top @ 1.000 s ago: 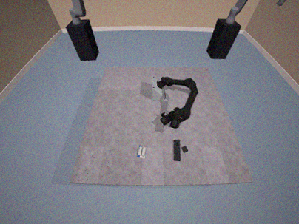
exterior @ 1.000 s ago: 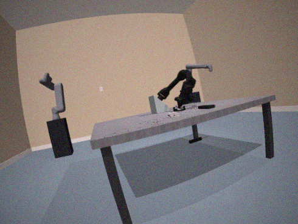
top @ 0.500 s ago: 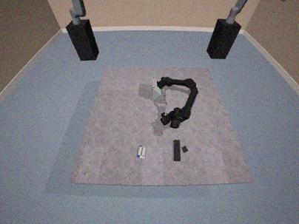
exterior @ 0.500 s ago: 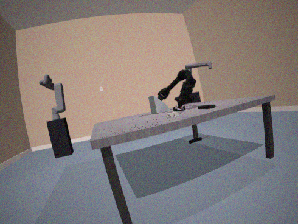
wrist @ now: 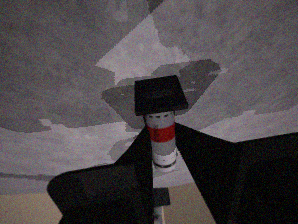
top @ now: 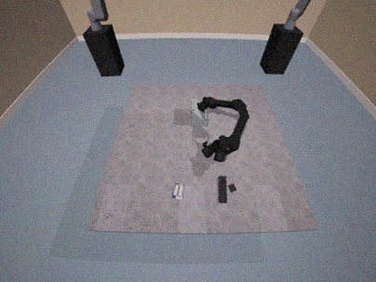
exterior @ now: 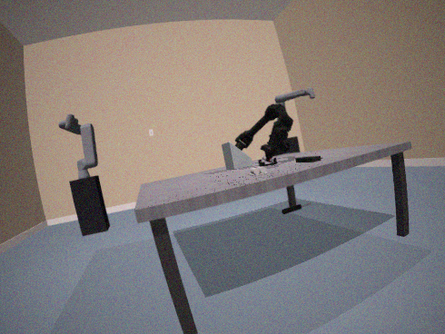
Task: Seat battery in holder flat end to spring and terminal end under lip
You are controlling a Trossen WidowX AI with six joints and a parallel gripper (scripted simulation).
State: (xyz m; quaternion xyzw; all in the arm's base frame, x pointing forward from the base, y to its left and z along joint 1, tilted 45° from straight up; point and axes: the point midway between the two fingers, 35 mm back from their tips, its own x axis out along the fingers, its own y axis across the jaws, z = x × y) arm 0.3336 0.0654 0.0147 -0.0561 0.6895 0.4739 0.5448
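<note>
Now: the battery 1 cm above my gripper tip. From my gripper tip the other things lie so: small black block (29 cm ahead, 11 cm to the left, 2 cm below); then black bar (30 cm ahead, 5 cm to the left, 1 cm below).
</note>
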